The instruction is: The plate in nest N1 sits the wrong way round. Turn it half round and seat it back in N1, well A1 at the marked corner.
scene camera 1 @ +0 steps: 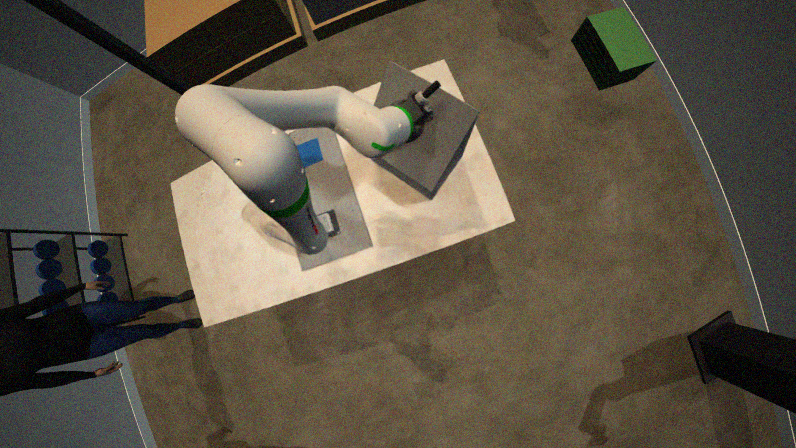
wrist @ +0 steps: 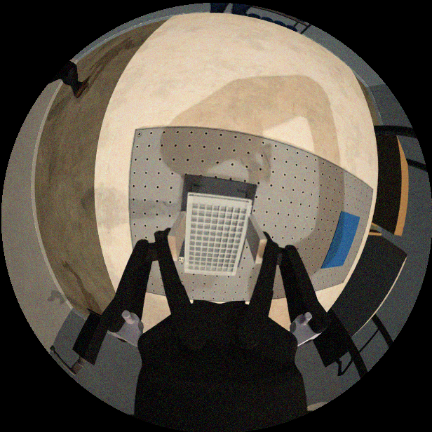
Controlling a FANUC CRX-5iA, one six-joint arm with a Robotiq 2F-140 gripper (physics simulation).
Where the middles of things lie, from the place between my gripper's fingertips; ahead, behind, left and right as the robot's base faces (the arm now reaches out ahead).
Labels:
The well plate (wrist: 215, 224) is 20 mm behind my hand. From my hand the other things lie so: blue block (wrist: 347, 224) (80 mm behind, 370 mm to the right, 50 mm below).

